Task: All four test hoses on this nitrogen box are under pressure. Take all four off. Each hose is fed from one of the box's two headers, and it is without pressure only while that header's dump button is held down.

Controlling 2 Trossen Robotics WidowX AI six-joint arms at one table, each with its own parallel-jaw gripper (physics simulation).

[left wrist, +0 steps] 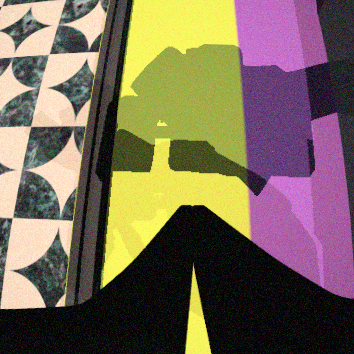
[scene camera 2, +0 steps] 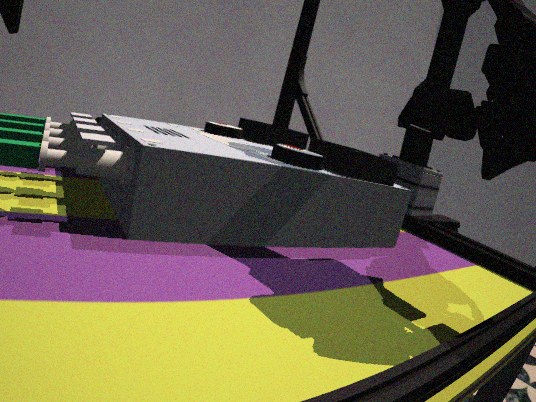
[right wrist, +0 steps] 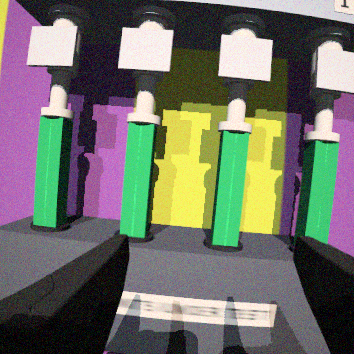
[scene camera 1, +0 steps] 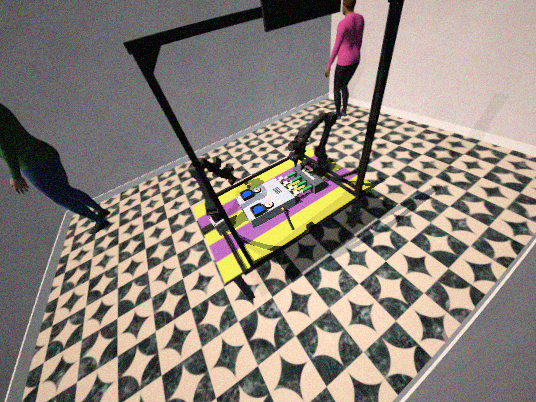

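Where they show: left gripper, between the fingertips: (left wrist: 190, 216) (scene camera 2: 484, 176) (scene camera 1: 236, 178); right gripper, between the fingertips: (scene camera 2: 12, 30) (right wrist: 212, 246) (scene camera 1: 298, 168); left arm's base, origin of its link: (scene camera 2: 412, 163) (scene camera 1: 217, 217); right arm's base, origin of its link: (scene camera 1: 321, 163).
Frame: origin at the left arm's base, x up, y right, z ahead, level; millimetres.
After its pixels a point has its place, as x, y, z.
Observation:
The nitrogen box (scene camera 1: 281, 204) @[-36, 198, 396] (scene camera 2: 270, 210) @[-75, -80, 414] stands on the striped mat. Its two blue dump buttons (scene camera 1: 247, 194) @[-15, -51, 276] (scene camera 1: 258, 209) @[-15, 133, 248] sit in black frames, beside round gauges (scene camera 2: 298, 156) @[-22, -63, 377] (scene camera 2: 223, 129) @[-22, 121, 345] too small to read. Four green hoses (right wrist: 49, 172) @[-47, 200, 638] (right wrist: 138, 180) @[-47, 131, 648] (right wrist: 231, 187) @[-47, 63, 657] (right wrist: 320, 190) @[-47, -5, 664] stand side by side, their white ends lined up at the couplings under white blocks. My right gripper (right wrist: 212, 246) @[53, 87, 670] (scene camera 1: 294, 163) @[53, 87, 670] is open and empty, above the hoses' lower ends. My left gripper (left wrist: 190, 216) @[16, -240, 302] is shut and empty, above the yellow stripe beside the box, off both buttons.
A dark grey block (scene camera 1: 317, 183) @[-31, 238, 710] (right wrist: 172, 267) @[-32, 109, 710] with a label holds the hoses' lower ends. A small light box (scene camera 1: 215, 220) @[11, 20, -22] (scene camera 2: 425, 190) @[-39, -50, 17] stands past the button end. Black frame posts (scene camera 1: 172, 107) @[795, 404, 5] (scene camera 1: 378, 100) @[538, 486, 843] rise around the table; a dark rail (left wrist: 92, 200) @[-91, -311, 337] edges the mat.

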